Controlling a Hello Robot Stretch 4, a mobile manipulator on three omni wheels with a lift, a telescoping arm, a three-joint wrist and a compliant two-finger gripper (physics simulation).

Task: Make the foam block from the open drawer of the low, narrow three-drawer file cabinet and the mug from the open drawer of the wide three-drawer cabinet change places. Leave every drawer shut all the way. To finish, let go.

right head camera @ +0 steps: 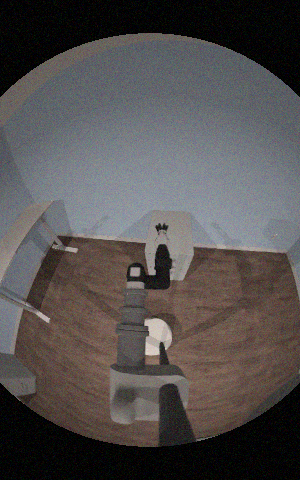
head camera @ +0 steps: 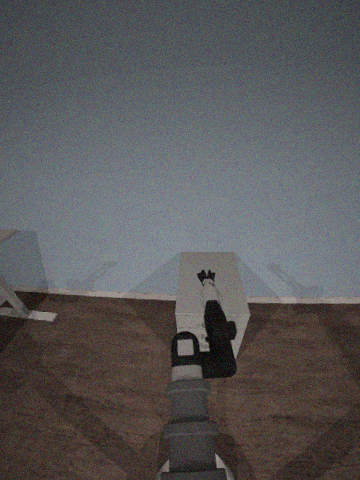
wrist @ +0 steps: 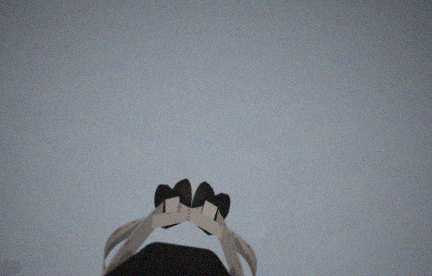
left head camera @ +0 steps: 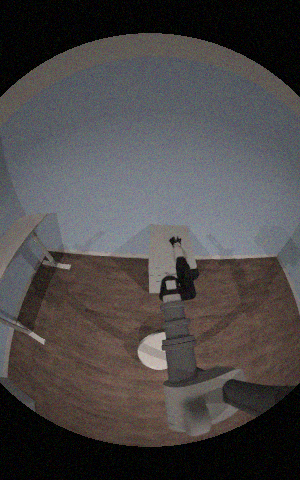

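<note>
A light grey drawer cabinet (head camera: 191,295) (left head camera: 158,250) (right head camera: 183,230) stands against the far wall. The visible parts of its front look flush, with no drawer standing out; the wrist and arm hide much of it. Its size class is hard to tell from above. My gripper (head camera: 206,275) (left head camera: 175,241) (right head camera: 161,227) (wrist: 193,196) is shut and empty, its black fingertips almost together. In the head views it overlaps the cabinet top; the wrist view shows blue wall behind it. The foam block and the mug do not show in any view.
Another grey cabinet (right head camera: 15,375) shows partly at the lower left in the right head view. A table (left head camera: 20,240) (right head camera: 20,235) with pale legs stands at the left. My round white base (left head camera: 152,351) (right head camera: 159,335) is on the brown wooden floor (head camera: 90,400) below the arm.
</note>
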